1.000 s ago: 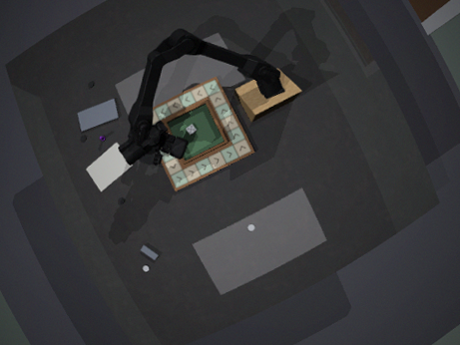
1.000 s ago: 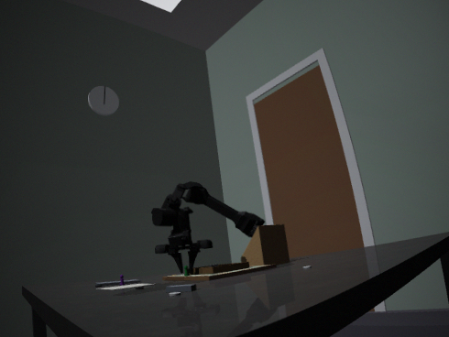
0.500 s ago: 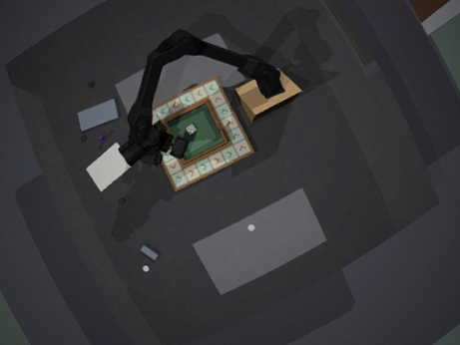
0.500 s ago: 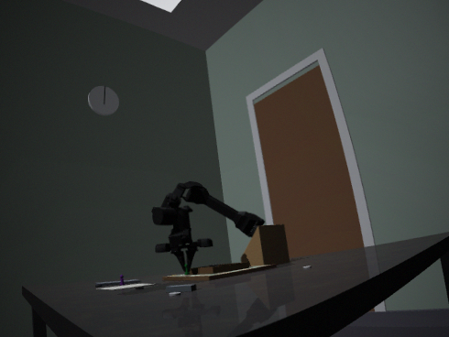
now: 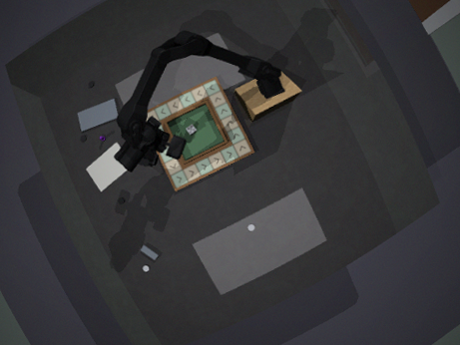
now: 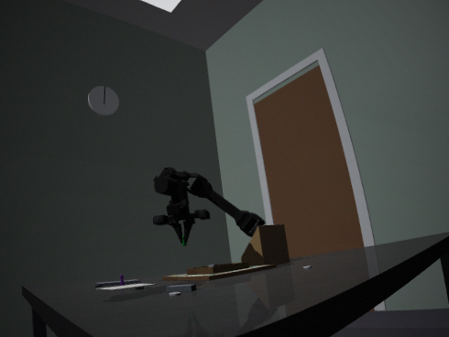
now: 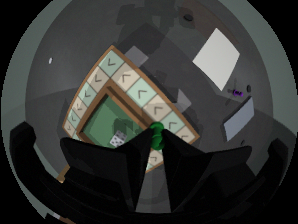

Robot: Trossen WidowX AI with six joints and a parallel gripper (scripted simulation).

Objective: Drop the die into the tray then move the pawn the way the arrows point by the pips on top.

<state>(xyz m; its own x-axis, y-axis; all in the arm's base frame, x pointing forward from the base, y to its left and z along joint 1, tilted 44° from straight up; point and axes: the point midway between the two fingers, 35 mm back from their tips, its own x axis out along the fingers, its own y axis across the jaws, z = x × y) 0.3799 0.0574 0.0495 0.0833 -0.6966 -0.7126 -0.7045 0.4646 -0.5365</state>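
The green dice tray is 120 mm behind my gripper tip, 110 mm below it and 10 mm to the left of it. The rest, counted from my gripper tip: white card (210 mm ahead, 120 mm below, 10 mm to the right); white die (110 mm behind, 100 mm below); green pawn (10 mm above).
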